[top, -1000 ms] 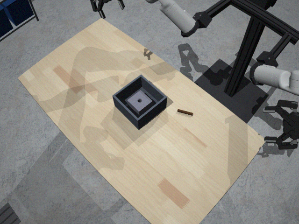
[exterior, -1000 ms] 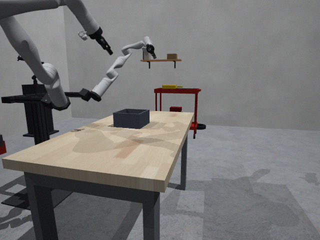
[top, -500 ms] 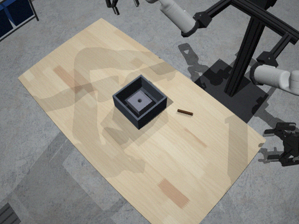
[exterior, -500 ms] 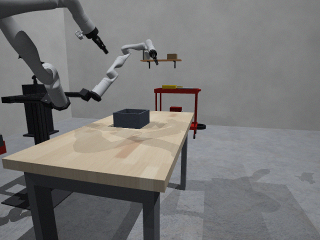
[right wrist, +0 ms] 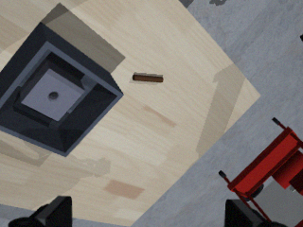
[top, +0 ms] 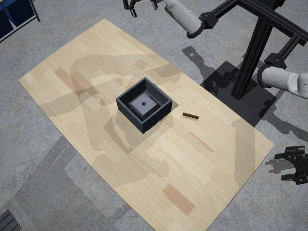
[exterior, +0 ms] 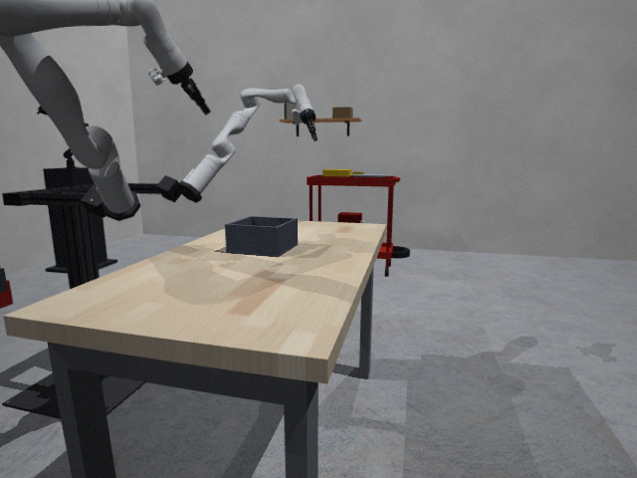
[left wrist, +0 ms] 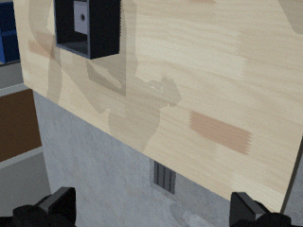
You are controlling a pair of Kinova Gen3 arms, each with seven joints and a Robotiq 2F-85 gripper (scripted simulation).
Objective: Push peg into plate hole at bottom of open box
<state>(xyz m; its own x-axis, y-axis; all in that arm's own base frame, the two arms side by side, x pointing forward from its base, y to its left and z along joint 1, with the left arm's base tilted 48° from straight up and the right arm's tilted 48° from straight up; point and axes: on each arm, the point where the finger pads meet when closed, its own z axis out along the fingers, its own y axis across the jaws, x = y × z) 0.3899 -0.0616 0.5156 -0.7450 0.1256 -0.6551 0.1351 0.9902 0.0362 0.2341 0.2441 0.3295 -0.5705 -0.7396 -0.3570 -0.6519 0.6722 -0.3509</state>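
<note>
The brown peg lies 470 mm below my right hand, 310 mm to the left of it and 20 mm ahead of it. From my right hand the other things lie so: dark box 450 mm below, 150 mm ahead, 110 mm to the left; then grey plate 430 mm below, 150 mm ahead, 110 mm to the left.
</note>
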